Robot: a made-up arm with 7 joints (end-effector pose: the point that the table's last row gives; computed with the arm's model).
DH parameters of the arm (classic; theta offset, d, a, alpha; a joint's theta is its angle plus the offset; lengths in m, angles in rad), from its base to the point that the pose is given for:
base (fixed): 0 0 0 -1.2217
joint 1: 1.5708 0 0 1.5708
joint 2: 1.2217 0 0 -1.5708
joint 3: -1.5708 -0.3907 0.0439 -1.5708
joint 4: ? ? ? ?
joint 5: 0 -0.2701 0 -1.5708
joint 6: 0 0 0 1.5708
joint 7: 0 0 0 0
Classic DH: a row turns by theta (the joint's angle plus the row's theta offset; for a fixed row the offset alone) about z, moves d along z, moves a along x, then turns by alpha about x.
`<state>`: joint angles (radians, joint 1 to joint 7).
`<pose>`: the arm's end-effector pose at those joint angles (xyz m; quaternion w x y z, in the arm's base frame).
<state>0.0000 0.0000 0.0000 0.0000 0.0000 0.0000 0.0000</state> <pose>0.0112 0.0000 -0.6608 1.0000 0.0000 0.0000 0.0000</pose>
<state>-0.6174 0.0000 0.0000 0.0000 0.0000 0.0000 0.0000</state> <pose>0.3686 -0.0414 -0.5470 0.9527 0.0000 -0.2855 -0.1039</pose>
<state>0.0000 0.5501 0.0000 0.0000 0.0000 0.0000 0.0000</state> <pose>0.0112 0.3454 -0.5633 0.9624 0.2716 0.0000 0.0000</pose>
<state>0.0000 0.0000 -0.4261 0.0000 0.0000 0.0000 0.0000</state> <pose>0.0102 -0.0046 -0.6608 0.9774 0.0000 0.0000 -0.2114</pose>
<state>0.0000 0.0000 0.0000 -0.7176 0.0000 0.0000 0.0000</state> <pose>0.1969 0.0000 -0.6157 0.9363 0.0000 -0.3512 0.0000</pose>
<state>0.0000 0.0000 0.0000 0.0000 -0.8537 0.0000 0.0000</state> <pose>0.0112 0.0000 -0.6608 0.9103 0.0000 0.0000 -0.4140</pose>
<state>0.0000 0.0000 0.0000 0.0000 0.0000 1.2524 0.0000</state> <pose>0.0112 0.0000 -0.6608 0.8103 0.0000 0.5861 0.0000</pose>
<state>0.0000 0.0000 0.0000 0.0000 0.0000 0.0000 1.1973</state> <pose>0.0112 0.0000 -0.6608 0.8261 0.0000 0.0000 0.5635</pose>
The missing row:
joint 4: 0 0 -0.0327 1.5708
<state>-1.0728 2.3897 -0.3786 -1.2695 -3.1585 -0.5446 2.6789</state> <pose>0.0146 0.3636 0.4527 0.2793 0.9539 -0.0829 -0.0720</pose>
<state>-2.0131 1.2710 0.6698 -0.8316 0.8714 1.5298 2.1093</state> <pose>0.1526 0.4345 0.4395 0.2171 -0.8595 -0.0819 0.4555</pose>
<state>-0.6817 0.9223 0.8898 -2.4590 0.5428 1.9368 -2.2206</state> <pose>0.1603 0.2355 0.1303 0.3859 0.7136 -0.0954 -0.5769</pose>
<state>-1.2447 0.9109 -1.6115 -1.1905 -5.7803 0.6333 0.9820</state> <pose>0.5567 0.1050 -0.1751 0.8681 0.1832 -0.4229 -0.1845</pose>
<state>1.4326 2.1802 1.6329 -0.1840 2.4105 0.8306 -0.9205</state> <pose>0.2267 0.5745 0.2467 0.7581 0.1883 -0.6082 0.1414</pose>
